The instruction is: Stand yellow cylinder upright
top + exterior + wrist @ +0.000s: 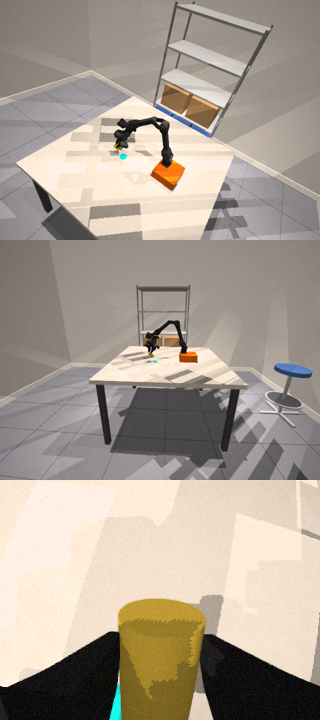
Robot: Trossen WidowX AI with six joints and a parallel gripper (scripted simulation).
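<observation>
My gripper tip is 60 mm past the cyan circle, 30 mm to the left of it and 100 mm above it. The rest, counted from my gripper tip: yellow tall cylinder: 10 mm behind, 10 mm to the right, 20 mm below.
</observation>
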